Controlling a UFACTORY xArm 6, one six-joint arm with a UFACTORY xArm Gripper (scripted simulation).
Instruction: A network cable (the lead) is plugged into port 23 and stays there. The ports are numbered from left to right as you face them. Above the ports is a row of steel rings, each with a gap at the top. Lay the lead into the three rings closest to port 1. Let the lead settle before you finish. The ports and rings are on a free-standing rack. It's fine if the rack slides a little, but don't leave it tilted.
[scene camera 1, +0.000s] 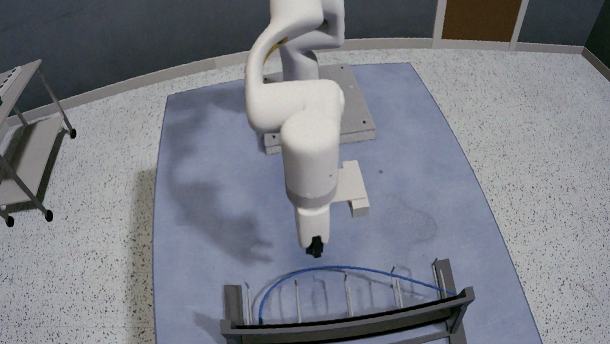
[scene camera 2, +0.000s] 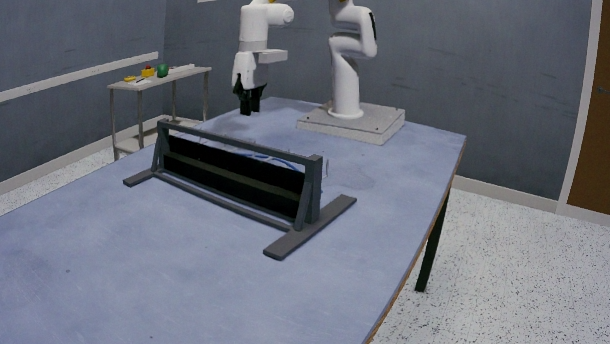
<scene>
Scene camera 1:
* gripper: 313, 243
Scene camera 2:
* gripper: 249, 113
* dark grey rack: 285, 193
</scene>
